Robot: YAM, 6 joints.
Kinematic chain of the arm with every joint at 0, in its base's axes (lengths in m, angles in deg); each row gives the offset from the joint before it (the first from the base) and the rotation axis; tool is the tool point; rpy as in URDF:
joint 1: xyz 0 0 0.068 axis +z
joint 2: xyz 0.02 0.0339 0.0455 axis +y
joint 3: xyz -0.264 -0.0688 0 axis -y
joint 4: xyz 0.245 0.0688 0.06 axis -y
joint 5: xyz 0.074 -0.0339 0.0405 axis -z
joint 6: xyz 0.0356 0 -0.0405 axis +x
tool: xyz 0 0 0 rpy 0 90 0
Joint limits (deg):
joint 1: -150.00..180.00
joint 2: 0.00..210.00
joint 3: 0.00..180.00
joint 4: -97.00..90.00
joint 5: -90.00..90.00
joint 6: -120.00..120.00
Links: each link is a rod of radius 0.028 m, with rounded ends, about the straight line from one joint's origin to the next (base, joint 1, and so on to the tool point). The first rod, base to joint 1, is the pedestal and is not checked.
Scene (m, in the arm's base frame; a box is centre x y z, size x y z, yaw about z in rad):
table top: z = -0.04
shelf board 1: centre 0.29 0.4 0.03 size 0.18 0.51 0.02 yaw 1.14
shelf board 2: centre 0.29 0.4 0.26 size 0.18 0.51 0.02 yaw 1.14
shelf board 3: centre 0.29 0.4 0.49 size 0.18 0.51 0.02 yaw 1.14
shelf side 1: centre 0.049 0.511 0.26 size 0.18 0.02 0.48 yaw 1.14
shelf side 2: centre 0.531 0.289 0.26 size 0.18 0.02 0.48 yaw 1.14
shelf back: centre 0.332 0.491 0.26 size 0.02 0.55 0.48 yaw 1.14
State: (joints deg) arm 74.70 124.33 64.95 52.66 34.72 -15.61
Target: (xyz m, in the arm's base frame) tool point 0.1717 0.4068 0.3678
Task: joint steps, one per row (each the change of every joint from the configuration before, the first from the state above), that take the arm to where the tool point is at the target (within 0.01 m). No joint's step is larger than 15 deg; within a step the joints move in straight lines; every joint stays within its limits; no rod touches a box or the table.
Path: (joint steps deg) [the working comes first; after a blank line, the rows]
Joints at the target: 69.70 108.76 83.81 55.95 33.97 -15.61
Straight joint move there: touches shelf board 2.

1: 1.64 -8.46 -11.71 0.25 1.43 0.00
2: 1.64 -8.45 -11.70 0.24 1.43 0.00
3: 1.64 -8.46 -11.71 0.25 1.43 0.00
4: -3.37 -12.75 8.52 3.75 0.09 0.00
5: -3.37 -12.75 8.52 3.75 0.09 0.00
6: -1.06 11.77 12.31 -1.65 -1.74 0.00
7: -1.06 11.77 12.31 -1.65 -1.74 0.00
8: -1.06 11.76 12.32 -1.65 -1.74 0.00

